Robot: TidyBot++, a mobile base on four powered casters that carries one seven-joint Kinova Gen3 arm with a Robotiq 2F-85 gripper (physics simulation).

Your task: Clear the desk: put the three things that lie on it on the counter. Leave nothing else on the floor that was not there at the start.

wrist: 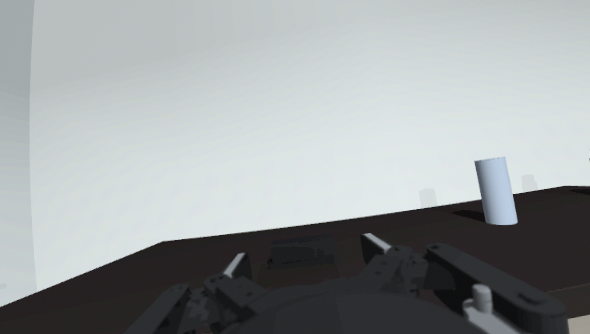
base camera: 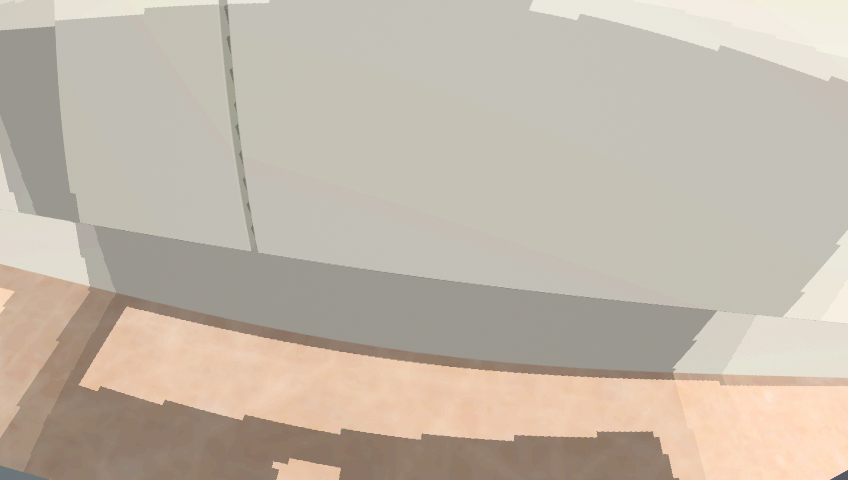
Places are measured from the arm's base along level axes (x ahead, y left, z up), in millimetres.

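Pixels of known places: gripper, fingertip midpoint: (wrist: pixel 306 256).
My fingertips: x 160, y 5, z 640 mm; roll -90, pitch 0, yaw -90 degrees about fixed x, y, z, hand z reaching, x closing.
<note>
For each thing: its middle in the pictures, then the offset to it from my fingertips. "*": a spot on its surface instead. Level surfaces: height alone.
- dark top, surface height: dz -127 mm
- pale blue cylinder, body centre: (wrist: pixel 495 190) dx +345, dy -532, dz -42 mm
- grey lower band, surface spot: (base camera: pixel 386 315) * dx +186, dy +10, dz -991 mm
- pinkish floor, surface height: dz -1037 mm
My gripper (wrist: pixel 306 256) is open in the wrist view, its two fingers spread wide at the lower middle, with nothing held. Beyond and between the fingertips, a dark, low box-shaped thing (wrist: pixel 303 252) lies on a dark top (wrist: pixel 210 260). A pale blue cylinder (wrist: pixel 496 192) stands upright on the same top, to the right of the fingers. The frames do not show clearly whether this top is the desk or the counter. The lower part of the dark thing is hard to make out against the top. No third thing can be made out clearly.
A pale wall (wrist: pixel 225 125) rises behind the dark top, with faint shadows on it. In the base camera, a large pale panel front (base camera: pixel 476 178) with a narrow upright gap stands close ahead, above a grey lower band (base camera: pixel 386 315) and the pinkish floor (base camera: pixel 368 374), which carries shadows.
</note>
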